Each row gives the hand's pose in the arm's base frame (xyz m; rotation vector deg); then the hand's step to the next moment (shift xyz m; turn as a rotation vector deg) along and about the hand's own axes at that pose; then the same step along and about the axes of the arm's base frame.
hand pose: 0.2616 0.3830 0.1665 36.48 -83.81 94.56
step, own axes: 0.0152 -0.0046 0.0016 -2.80 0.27 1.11
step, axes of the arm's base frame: -0.0045 0.0021 0.0152 1.11 -1.76 -2.20
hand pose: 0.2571 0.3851 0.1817 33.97 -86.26 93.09
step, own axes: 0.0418 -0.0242 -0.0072 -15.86 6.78 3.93
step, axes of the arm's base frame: -0.0019 0.0161 0.0461 2.47 -7.39 -15.88
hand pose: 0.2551 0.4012 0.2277 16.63 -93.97 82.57
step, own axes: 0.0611 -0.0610 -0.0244 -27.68 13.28 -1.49
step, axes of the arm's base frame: 0.0187 0.0265 0.0837 7.19 -5.11 -29.44
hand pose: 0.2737 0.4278 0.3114 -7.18 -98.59 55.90
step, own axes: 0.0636 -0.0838 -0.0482 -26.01 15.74 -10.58
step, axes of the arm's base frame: 0.0468 0.0047 0.1057 13.24 2.29 -29.25
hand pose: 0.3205 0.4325 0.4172 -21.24 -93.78 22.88
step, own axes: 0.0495 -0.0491 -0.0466 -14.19 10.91 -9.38
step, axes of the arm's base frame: 0.0411 -0.0186 0.0707 10.83 3.46 -16.71
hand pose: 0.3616 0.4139 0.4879 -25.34 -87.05 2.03
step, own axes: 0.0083 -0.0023 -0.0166 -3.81 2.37 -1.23
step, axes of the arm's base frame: 0.0160 -0.0040 0.0088 1.52 0.75 -4.33
